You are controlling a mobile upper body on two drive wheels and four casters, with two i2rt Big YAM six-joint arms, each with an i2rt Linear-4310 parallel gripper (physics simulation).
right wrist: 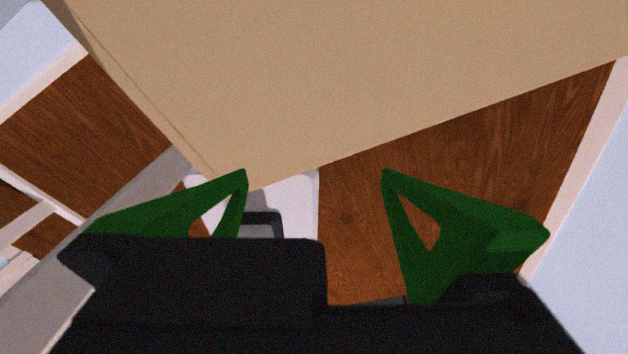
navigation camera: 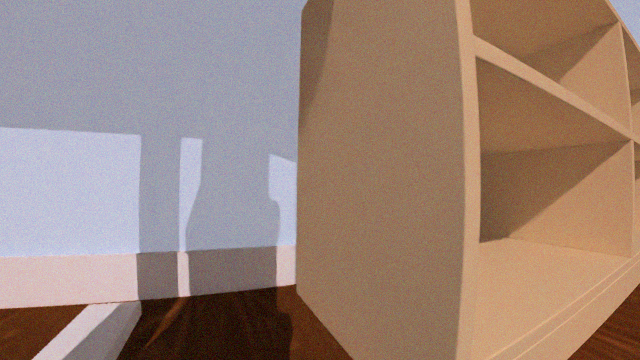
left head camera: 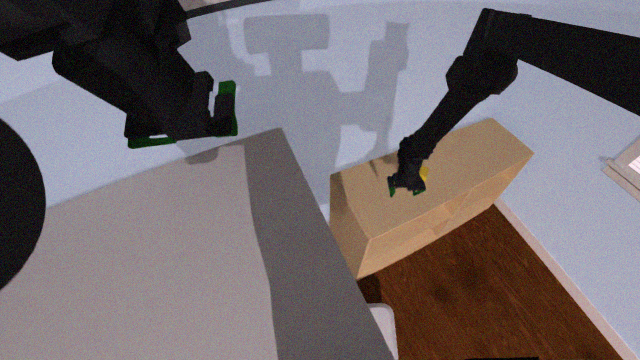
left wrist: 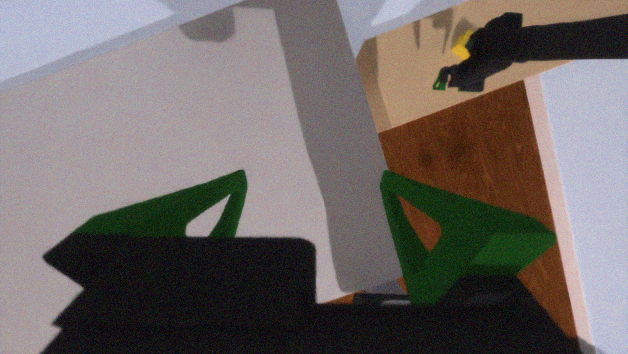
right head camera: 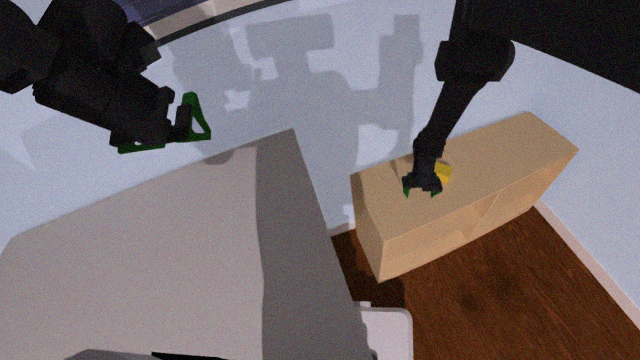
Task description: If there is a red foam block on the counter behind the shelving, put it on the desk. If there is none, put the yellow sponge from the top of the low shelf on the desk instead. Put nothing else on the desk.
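Frame: origin at the left arm's base, x ahead, y left, z up, level; centimetres.
Seen in the pictures: left gripper, between the fingertips: (left head camera: 205,134) (left wrist: 313,177) (right head camera: 186,139); right gripper, between the fingertips: (right wrist: 314,176) (left head camera: 402,195) (left wrist: 445,88) (right head camera: 419,196).
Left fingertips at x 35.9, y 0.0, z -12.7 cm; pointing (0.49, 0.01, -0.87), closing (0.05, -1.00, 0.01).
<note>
A point is followed by its place in that frame.
The yellow sponge (left head camera: 424,174) {y -61.9, x 80.2, z -75.7 cm} (right head camera: 443,172) {y -60.3, x 81.1, z -75.6 cm} (left wrist: 461,46) {y -54.9, x 82.5, z -76.0 cm} lies on top of the low tan shelf (left head camera: 475,160) {y -97.5, x 93.2, z -80.1 cm} (right head camera: 520,145) {y -109.2, x 102.6, z -80.1 cm} (right wrist: 300,75) {y -44.8, x 68.2, z -80.1 cm} (navigation camera: 380,175) {y -28.9, x 60.0, z -117.7 cm}, partly hidden by my right arm. My right gripper (left head camera: 405,193) {y -46.1, x 64.0, z -68.9 cm} (right head camera: 420,195) {y -46.1, x 64.0, z -68.9 cm} (right wrist: 314,176) {y -46.1, x 64.0, z -68.9 cm} is open and empty above the shelf top, beside the sponge and nearer the shelf's front edge; the sponge does not show in the right wrist view. My left gripper (left head camera: 192,137) {y 0.0, x 35.9, z -12.7 cm} (right head camera: 170,142) {y 0.0, x 35.9, z -12.7 cm} (left wrist: 313,177) {y 0.0, x 35.9, z -12.7 cm} is open and empty, over the far edge of the pale grey desk (left head camera: 150,240) {y 31.7, x 33.8, z -46.2 cm} (right head camera: 150,250) {y 35.6, x 27.8, z -46.2 cm} (left wrist: 150,125) {y 39.2, x 42.4, z -46.2 cm}. No red foam block or counter shows.
The desk's shaded side faces the shelf. A pale wall (left head camera: 300,100) {y -8.0, x 86.6, z -40.6 cm} (navigation camera: 220,100) {y -1.7, x 83.9, z -101.3 cm} stands behind both. Brown wooden floor (left head camera: 475,280) {y -112.1, x 45.2, z -141.2 cm} (right head camera: 490,290) {y -100.4, x 45.6, z -141.1 cm} lies in front of the shelf. A white rounded base (left head camera: 384,320) {y -43.1, x 24.0, z -114.9 cm} (right head camera: 387,330) {y -36.8, x 21.9, z -114.9 cm} shows beside the desk. A pale beam (navigation camera: 95,330) crosses the floor.
</note>
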